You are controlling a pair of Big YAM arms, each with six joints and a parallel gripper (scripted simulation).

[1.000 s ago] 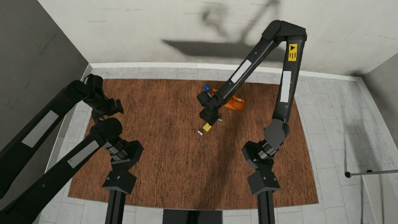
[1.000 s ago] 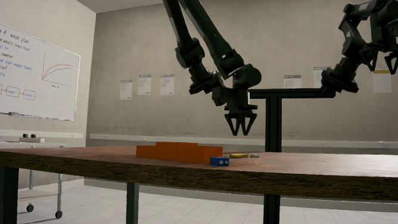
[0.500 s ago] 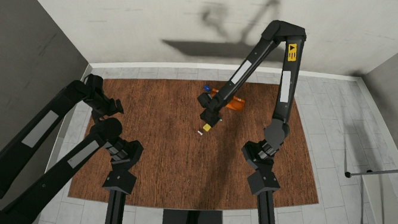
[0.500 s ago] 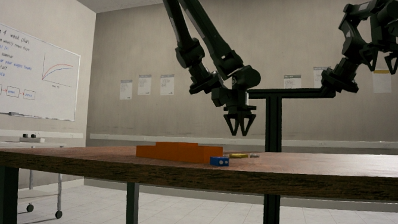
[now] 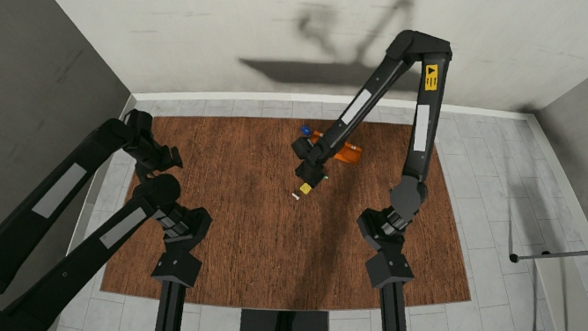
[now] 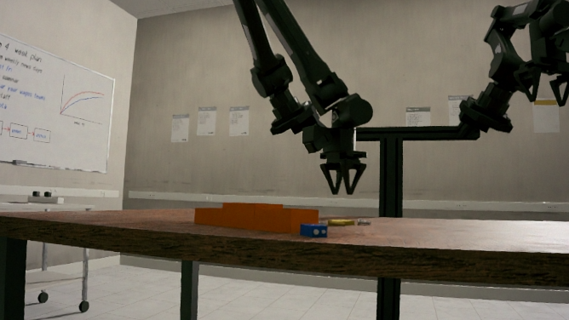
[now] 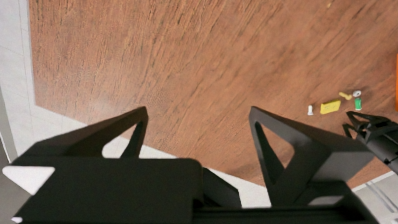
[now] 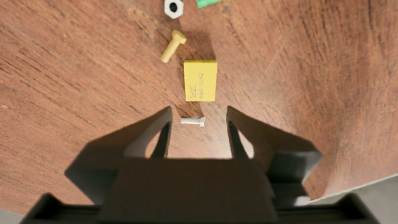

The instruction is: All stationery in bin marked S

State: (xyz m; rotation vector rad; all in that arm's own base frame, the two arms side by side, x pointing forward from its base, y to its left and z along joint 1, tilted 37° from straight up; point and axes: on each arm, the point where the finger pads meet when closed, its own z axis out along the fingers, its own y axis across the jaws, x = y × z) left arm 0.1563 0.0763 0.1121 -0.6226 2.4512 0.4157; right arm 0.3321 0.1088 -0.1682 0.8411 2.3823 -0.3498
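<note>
My right hand is 70 mm above the yellow sticky-note pad. From my right hand the other things lie so: yellow bolt: 70 mm below, 50 mm ahead, 10 mm to the right; then grey nut: 80 mm ahead, 70 mm below, 30 mm to the right; then white bolt: 70 mm below, 50 mm to the left, 50 mm behind.
</note>
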